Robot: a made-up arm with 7 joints.
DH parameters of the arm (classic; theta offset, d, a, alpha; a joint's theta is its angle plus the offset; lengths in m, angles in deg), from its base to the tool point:
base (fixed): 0 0 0 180
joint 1: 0 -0.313 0 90
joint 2: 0 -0.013 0 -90
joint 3: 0 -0.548 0 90
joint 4: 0 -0.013 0 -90
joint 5: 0 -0.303 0 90
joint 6: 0 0 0 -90
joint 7: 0 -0.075 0 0
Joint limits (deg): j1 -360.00..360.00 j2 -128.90..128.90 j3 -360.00..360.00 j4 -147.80..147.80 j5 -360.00..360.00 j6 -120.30..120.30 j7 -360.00..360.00
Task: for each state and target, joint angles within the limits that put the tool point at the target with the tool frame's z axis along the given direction. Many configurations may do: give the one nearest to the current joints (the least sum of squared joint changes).
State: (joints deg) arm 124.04 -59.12 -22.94 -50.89 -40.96 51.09 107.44
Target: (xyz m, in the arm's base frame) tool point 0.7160 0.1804 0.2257 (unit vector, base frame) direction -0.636 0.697 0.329
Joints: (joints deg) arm 167.93 -72.03 -12.56 -70.61 -74.91 68.08 107.44
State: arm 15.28 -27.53 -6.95 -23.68 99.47 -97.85 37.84
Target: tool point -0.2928 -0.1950 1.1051 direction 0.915 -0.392 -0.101
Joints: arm -34.62 -17.71 -26.90 -13.80 91.22 -74.93 37.84
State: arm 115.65 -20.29 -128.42 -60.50 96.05 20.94 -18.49
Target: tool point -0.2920 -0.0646 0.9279 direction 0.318 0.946 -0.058
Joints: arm 100.36 -11.58 -120.53 -82.09 106.30 53.48 -18.49
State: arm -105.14 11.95 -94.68 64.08 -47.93 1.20 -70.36
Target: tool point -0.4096 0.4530 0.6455 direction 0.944 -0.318 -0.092
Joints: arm -96.32 53.94 -90.61 86.48 -28.39 -22.55 -70.36
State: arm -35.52 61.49 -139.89 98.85 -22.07 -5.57 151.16
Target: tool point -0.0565 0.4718 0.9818 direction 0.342 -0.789 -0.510
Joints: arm -65.70 41.16 -126.77 56.80 -49.51 -37.31 151.16
